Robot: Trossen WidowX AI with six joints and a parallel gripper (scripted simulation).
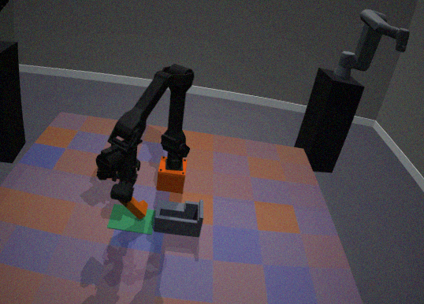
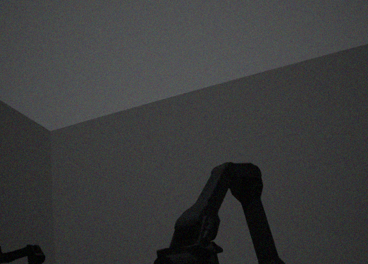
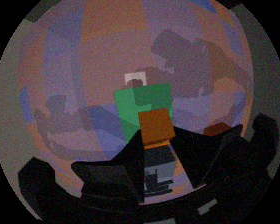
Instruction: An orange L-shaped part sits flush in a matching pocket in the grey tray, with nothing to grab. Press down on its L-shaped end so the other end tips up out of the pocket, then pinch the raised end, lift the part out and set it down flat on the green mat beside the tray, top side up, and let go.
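Now: gripper tip 10 mm past the orange L-shaped part, 30 mm to the right of it and 30 mm above it. Also, from my gripper tip: green mat: 20 mm to the left, 100 mm below.
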